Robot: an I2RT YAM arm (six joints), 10 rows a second.
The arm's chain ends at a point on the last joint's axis. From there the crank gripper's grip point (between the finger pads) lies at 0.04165 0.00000 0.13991 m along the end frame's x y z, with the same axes.
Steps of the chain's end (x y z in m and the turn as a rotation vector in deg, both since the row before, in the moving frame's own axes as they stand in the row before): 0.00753, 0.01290, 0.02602, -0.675, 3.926, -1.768; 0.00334, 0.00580, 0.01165, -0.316, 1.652, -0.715; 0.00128, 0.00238, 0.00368, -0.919, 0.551, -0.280; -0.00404, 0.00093, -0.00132, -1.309, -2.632, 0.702
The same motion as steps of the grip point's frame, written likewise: 0.01702, 0.01310, 0.02284, -0.675, 3.926, -1.768; 0.00736, 0.00602, 0.01039, -0.316, 1.652, -0.715; 0.00263, 0.00441, 0.00326, -0.919, 0.551, -0.280; -0.01053, 0.00462, 0.00040, -1.309, -2.632, 0.702
